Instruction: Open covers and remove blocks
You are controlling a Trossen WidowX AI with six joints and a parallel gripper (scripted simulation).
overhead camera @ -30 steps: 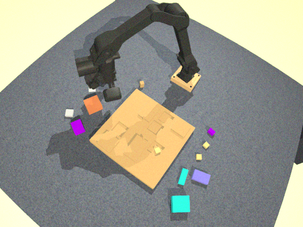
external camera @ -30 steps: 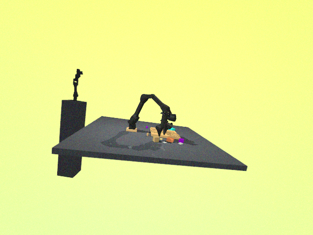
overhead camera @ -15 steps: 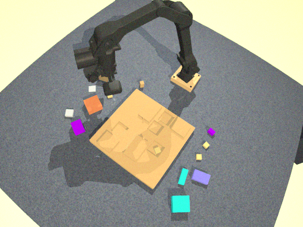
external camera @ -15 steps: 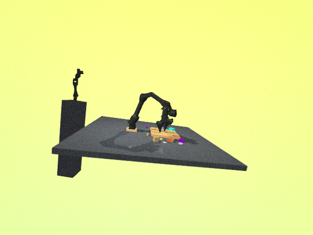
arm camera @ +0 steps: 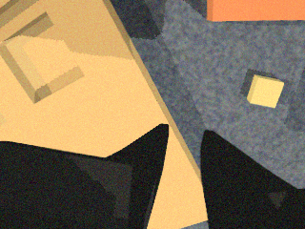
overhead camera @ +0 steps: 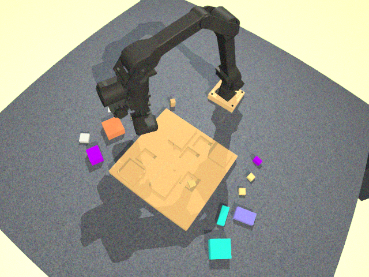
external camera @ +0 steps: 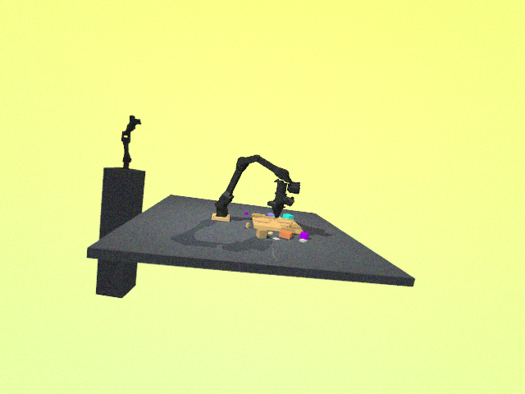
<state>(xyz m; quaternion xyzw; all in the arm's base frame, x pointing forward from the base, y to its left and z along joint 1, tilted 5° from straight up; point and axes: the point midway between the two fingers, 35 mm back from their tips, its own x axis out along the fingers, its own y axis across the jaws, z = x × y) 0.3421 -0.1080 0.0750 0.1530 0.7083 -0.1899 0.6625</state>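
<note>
Right now the orange block is 7 cm to the right of my gripper tip, 7 cm below it and 6 cm ahead of it. Also, from my gripper tip: cyan bar (38 cm to the left, 8 cm below, 3 cm ahead); then tan cube (15 cm to the right, 8 cm behind, 6 cm below); then purple block (17 cm ahead, 7 cm below, 4 cm to the right).
</note>
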